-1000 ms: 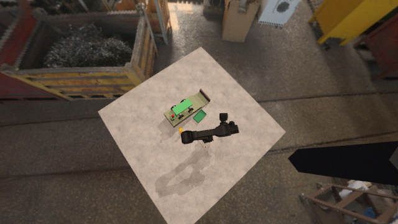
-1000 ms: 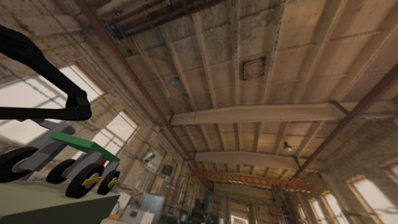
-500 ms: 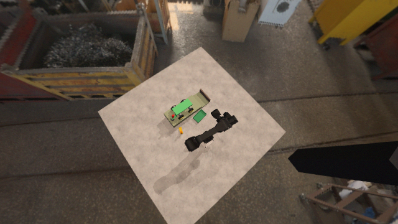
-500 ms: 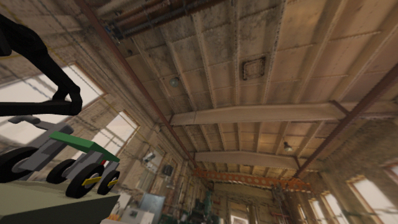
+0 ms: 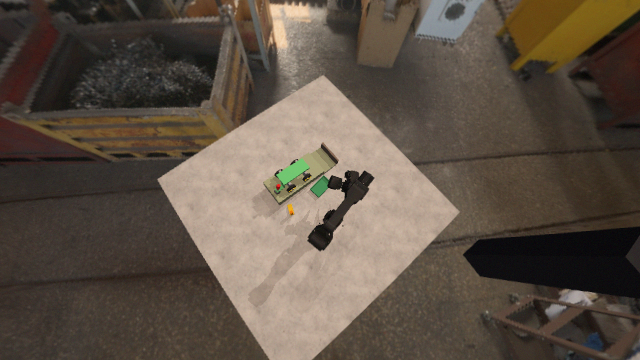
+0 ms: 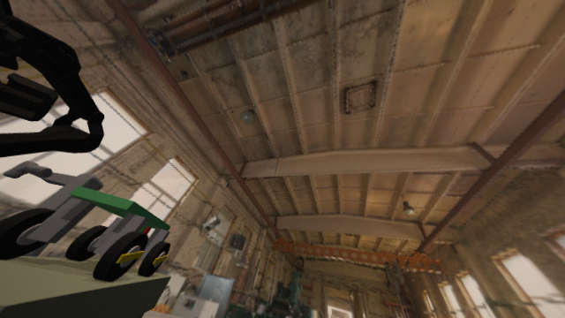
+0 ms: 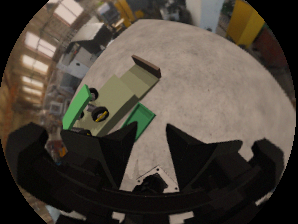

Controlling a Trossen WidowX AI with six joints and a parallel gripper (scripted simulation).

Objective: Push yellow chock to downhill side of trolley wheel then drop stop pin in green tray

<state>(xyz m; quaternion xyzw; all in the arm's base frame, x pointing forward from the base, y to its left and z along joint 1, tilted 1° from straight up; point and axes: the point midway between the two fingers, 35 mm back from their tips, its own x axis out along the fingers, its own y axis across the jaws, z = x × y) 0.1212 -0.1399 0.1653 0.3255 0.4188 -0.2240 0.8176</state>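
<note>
The yellow chock lies 5 cm ahead of my gripper tip, 29 cm to the left of it and 13 cm below it. Also, from my gripper tip: dark end wall: 21 cm ahead, 9 cm to the right, 12 cm below; then trolley: 18 cm ahead, 18 cm to the left, 3 cm below; then green tray: 7 cm ahead, 7 cm to the left, 15 cm below.
</note>
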